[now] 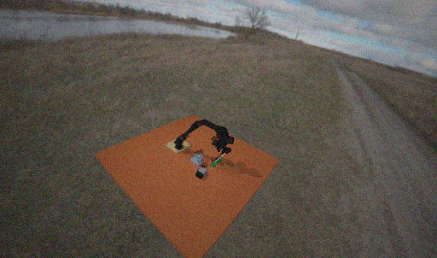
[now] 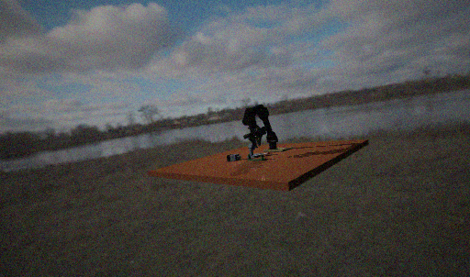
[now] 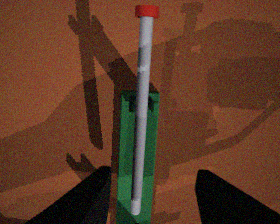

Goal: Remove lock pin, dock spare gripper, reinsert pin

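Right now the green cradle is 80 mm below my gripper tip, 40 mm to the right of it and 10 mm behind it. Round my gripper tip: spare gripper 250 mm to the right, 80 mm below; then mount 160 mm to the right, 130 mm behind, 50 mm below.
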